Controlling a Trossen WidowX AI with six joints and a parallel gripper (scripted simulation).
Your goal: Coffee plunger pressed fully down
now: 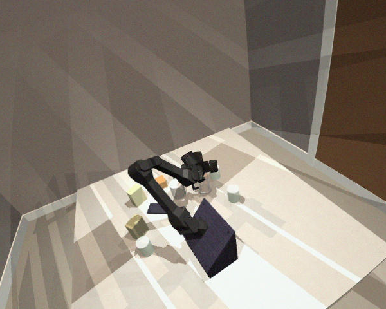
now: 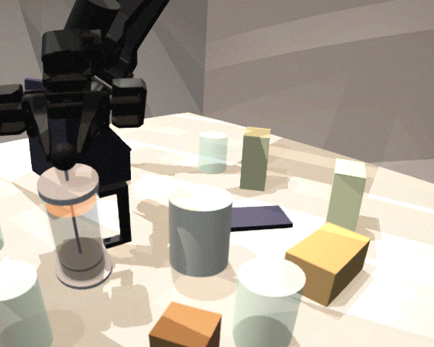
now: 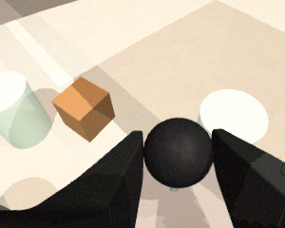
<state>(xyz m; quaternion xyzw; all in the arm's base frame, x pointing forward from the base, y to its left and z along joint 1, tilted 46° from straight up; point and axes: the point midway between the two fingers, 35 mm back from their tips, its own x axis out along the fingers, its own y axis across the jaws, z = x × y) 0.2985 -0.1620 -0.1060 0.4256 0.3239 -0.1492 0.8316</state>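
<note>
My gripper tip is 80 mm above the glass coffee press, 30 mm to the right of it and 20 mm past it. Round my gripper tip: dark flat plate (300 mm to the left, 160 mm below, 20 mm ahead).
</note>
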